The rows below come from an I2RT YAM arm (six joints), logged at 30 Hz.
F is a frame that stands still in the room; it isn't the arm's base.
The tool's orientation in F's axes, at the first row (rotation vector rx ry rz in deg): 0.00 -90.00 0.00
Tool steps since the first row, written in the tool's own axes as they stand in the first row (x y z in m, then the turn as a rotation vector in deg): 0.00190 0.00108 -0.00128 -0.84 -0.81 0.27; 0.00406 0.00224 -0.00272 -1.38 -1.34 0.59; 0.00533 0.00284 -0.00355 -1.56 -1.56 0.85; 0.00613 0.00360 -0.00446 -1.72 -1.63 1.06; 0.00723 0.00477 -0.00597 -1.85 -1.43 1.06
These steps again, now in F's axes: 0.00128 0.00108 0.00190 -0.27 -0.81 -0.84; 0.00272 0.00224 0.00406 -0.59 -1.34 -1.38; 0.00355 0.00284 0.00533 -0.85 -1.56 -1.56; 0.00446 0.00360 0.00613 -1.06 -1.63 -1.72; 0.00597 0.00477 0.00723 -1.06 -1.43 -1.85
